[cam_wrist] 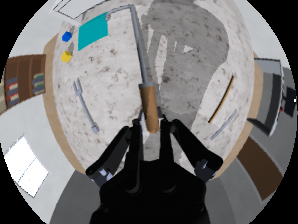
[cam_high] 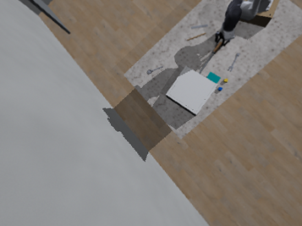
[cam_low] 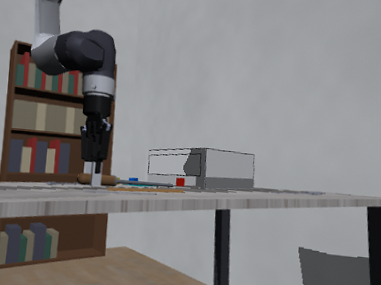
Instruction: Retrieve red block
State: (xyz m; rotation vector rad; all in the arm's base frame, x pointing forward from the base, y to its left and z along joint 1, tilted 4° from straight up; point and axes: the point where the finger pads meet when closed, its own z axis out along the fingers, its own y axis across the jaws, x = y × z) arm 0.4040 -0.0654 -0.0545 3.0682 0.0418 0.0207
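Now: hand 270 mm short of the teal square, 130 mm to the right of it and 40 mm above it. The rest, counted from my hand: hooked tool (140 mm ahead, 40 mm to the left, 20 mm below); wooden stick (220 mm to the right, 30 mm below, 20 mm ahead); wrench (190 mm to the left, 40 mm ahead, 30 mm below).
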